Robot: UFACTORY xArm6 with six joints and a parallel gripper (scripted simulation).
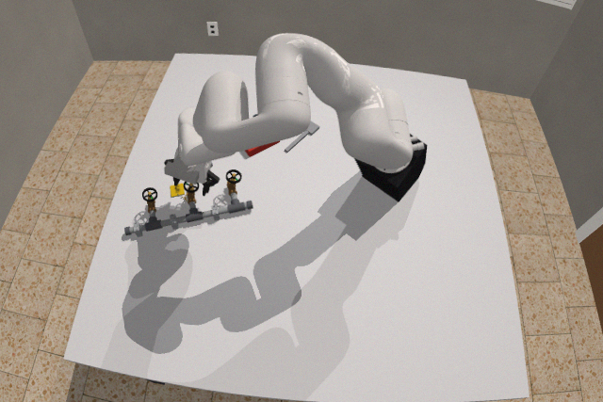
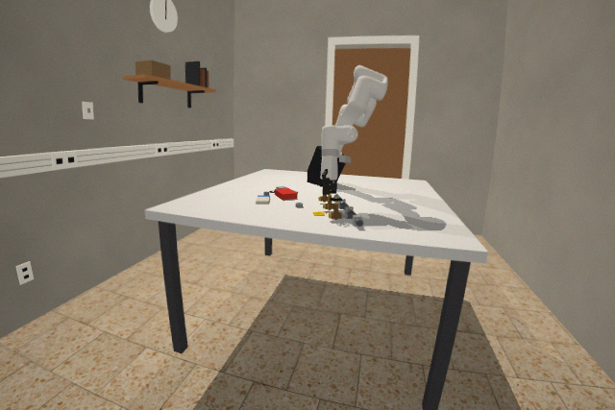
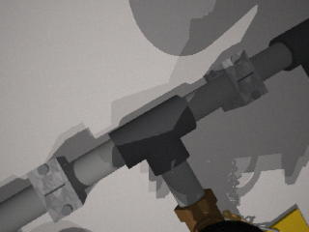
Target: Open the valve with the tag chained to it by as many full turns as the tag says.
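The yellow tag lies 8 cm below my hand, 6 cm ahead of it and 3 cm to the right of it. The rest, counted from my hand: red box: 23 cm to the right, 20 cm behind, 7 cm below; grey nut: 14 cm to the right, 8 cm below, 3 cm behind; blue block: 32 cm to the right, 8 cm below, 8 cm behind.
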